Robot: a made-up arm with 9 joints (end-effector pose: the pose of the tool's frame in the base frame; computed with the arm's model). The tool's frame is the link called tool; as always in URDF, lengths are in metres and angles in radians.
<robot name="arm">
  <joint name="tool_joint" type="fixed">
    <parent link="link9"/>
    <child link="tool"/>
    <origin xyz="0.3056 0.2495 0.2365" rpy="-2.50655 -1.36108 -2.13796"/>
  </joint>
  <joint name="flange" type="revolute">
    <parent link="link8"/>
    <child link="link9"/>
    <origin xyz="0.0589 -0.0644 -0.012" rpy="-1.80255 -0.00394 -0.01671"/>
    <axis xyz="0 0 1"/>
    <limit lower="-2.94" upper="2.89" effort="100" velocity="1.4"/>
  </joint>
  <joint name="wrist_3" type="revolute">
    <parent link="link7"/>
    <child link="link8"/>
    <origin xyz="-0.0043 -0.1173 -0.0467" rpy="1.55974 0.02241 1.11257"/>
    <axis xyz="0 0 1"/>
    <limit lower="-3.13" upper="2.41" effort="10" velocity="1.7"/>
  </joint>
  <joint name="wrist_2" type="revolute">
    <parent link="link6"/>
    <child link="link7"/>
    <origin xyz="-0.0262 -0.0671 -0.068" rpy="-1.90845 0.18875 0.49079"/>
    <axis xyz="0 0 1"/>
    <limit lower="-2.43" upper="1.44" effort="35" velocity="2.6"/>
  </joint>
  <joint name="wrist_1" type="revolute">
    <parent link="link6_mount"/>
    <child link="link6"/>
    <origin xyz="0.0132 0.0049 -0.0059" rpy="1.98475 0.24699 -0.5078"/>
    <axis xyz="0 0 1"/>
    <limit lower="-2.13" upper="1.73" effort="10" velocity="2.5"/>
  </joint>
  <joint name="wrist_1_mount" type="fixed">
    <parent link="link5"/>
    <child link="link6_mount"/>
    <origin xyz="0.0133 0.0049 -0.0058" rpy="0 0 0"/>
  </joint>
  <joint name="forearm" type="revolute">
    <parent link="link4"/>
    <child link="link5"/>
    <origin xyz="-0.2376 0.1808 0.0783" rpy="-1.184 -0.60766 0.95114"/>
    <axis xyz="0 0 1"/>
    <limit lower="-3.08" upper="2.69" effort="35" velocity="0.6"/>
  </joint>
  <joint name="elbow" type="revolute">
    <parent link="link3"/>
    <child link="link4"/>
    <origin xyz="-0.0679 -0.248 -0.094" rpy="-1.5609 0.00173 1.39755"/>
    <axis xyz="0 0 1"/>
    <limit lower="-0.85" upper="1.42" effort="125" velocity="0.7"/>
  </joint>
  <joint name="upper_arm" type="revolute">
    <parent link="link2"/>
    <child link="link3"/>
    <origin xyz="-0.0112 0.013 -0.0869" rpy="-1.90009 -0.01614 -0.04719"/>
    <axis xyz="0 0 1"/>
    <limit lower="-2.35" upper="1.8" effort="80" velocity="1.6"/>
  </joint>
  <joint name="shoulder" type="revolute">
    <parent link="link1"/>
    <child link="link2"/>
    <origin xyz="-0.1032 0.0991 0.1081" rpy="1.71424 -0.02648 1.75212"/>
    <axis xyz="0 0 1"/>
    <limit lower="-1.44" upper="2.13" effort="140" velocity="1.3"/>
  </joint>
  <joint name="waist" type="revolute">
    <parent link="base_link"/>
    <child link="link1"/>
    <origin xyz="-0.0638 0.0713 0.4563" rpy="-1.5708 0 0"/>
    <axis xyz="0 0 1"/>
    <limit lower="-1.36" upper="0.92" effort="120" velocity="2"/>
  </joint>
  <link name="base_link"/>
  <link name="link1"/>
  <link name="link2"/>
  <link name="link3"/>
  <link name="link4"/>
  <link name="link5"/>
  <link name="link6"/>
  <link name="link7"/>
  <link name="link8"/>
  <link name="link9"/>
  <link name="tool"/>
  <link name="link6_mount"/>
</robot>
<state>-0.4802 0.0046 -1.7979 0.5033 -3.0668 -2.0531 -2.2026 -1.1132 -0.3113</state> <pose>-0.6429 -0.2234 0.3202 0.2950 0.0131 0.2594</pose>
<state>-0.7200 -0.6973 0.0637 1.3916 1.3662 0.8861 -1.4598 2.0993 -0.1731</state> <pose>0.2550 0.1615 -0.0896 0.7560 -0.7486 -1.4550</pose>
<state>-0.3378 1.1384 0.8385 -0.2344 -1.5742 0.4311 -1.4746 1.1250 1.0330</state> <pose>0.2790 -0.2727 0.4493 -1.2032 1.9506 -0.0628</pose>
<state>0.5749 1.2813 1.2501 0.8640 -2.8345 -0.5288 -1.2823 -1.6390 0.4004</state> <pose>0.1443 0.0504 0.3848 -0.3254 -2.1252 0.0884</pose>
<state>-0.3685 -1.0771 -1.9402 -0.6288 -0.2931 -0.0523 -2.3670 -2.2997 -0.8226</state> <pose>0.0538 0.0197 0.3678 -0.6625 1.1197 1.9992</pose>
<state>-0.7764 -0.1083 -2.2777 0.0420 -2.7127 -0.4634 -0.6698 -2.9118 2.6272</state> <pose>-0.5499 0.2242 0.2224 2.4920 0.5621 -0.3090</pose>
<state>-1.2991 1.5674 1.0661 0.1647 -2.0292 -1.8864 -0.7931 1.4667 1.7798</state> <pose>0.7034 0.5441 0.9063 -0.3292 -1.0273 1.2376</pose>
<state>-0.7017 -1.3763 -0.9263 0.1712 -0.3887 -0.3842 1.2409 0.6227 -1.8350</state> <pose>-0.3215 0.8196 0.9528 2.1462 2.0055 -0.8735</pose>
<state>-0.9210 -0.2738 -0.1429 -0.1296 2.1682 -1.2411 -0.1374 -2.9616 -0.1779</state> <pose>-0.4728 0.0951 0.9869 1.4996 2.3059 -0.2376</pose>
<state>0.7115 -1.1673 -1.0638 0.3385 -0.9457 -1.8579 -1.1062 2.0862 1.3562</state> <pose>0.6096 0.7912 0.6302 -1.1046 -0.1319 1.3606</pose>
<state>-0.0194 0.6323 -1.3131 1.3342 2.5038 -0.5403 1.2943 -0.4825 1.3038</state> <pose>-0.4109 -0.2936 0.9336 -0.7564 -2.3367 -0.4417</pose>
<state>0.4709 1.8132 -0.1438 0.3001 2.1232 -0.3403 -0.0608 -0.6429 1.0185</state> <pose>0.0381 -0.3823 0.5314 -1.4745 0.2308 -0.1703</pose>
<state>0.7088 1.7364 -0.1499 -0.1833 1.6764 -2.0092 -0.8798 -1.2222 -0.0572</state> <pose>0.2690 -0.4151 0.1541 -0.7565 -0.5702 0.8753</pose>
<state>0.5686 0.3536 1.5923 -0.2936 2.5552 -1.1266 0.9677 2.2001 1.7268</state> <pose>-0.0010 0.0561 0.0497 1.1537 -1.4455 0.3364</pose>
